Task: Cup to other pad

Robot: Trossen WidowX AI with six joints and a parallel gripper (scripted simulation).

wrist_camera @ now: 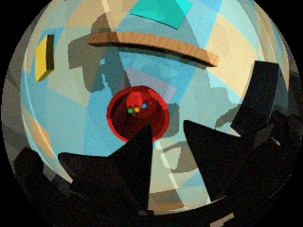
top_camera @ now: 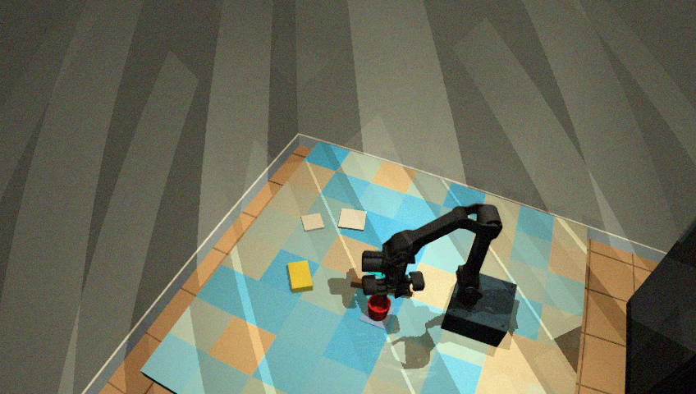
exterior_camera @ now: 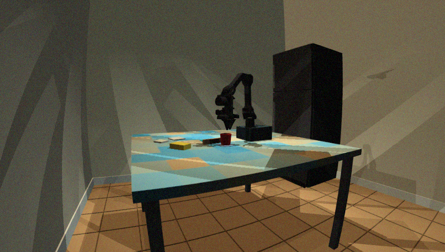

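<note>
Right now my gripper tip is 30 mm short of the red cup, 10 mm to the right of it and 60 mm above it. From my gripper tip the other things lie so: teal pad: 50 mm ahead, 190 mm to the right, 110 mm below; pale lavender pad: 30 mm ahead, 10 mm to the left, 110 mm below; wooden bar: 40 mm ahead, 90 mm to the right, 90 mm below.
</note>
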